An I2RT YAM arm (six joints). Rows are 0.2 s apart.
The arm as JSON. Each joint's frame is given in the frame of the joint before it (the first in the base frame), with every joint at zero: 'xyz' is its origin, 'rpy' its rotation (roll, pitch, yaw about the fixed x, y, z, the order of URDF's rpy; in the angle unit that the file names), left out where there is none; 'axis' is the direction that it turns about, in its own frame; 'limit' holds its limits. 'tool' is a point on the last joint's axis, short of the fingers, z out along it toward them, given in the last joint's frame.
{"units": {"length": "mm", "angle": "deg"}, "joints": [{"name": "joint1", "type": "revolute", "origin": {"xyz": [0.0, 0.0, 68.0]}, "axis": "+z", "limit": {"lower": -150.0, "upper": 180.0}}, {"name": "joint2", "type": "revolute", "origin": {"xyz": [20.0, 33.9, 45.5]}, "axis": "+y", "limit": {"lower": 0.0, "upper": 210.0}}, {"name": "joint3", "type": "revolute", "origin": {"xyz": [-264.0, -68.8, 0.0]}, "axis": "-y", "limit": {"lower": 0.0, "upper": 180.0}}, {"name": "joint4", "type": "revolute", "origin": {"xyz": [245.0, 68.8, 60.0]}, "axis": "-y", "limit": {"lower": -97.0, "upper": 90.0}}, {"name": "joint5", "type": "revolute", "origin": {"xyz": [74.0, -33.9, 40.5]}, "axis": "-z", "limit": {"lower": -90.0, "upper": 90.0}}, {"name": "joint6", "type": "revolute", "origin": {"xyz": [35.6, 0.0, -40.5]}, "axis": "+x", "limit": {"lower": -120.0, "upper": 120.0}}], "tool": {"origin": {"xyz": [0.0, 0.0, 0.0], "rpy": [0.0, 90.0, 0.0]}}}
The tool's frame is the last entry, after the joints.
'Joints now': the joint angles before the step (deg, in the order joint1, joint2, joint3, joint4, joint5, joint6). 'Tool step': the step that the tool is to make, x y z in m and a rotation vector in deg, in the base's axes. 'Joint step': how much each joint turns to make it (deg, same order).
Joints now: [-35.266 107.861 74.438 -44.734 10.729 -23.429]
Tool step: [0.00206 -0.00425 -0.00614 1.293 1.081 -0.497]
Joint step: [-0.396 1.894 1.247 -1.017 -0.399 0.183]
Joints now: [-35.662 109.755 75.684 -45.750 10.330 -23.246]
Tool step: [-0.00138 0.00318 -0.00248 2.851 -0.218 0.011]
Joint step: [0.048 0.114 -0.270 -1.170 -2.405 0.441]
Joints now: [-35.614 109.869 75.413 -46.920 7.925 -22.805]
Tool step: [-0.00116 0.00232 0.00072 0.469 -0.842 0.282]
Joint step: [0.106 -0.681 -0.773 0.510 -0.888 -0.041]
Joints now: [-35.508 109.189 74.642 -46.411 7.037 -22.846]
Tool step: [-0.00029 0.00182 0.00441 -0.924 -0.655 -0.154]
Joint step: [0.253 -0.966 -0.329 0.390 0.436 0.342]
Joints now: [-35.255 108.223 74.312 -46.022 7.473 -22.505]
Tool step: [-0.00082 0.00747 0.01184 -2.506 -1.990 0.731]
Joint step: [1.008 -2.956 -1.351 1.447 0.961 0.086]
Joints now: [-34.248 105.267 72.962 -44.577 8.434 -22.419]
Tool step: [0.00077 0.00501 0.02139 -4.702 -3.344 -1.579]
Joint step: [1.013 -3.546 -0.056 1.569 2.675 1.970]
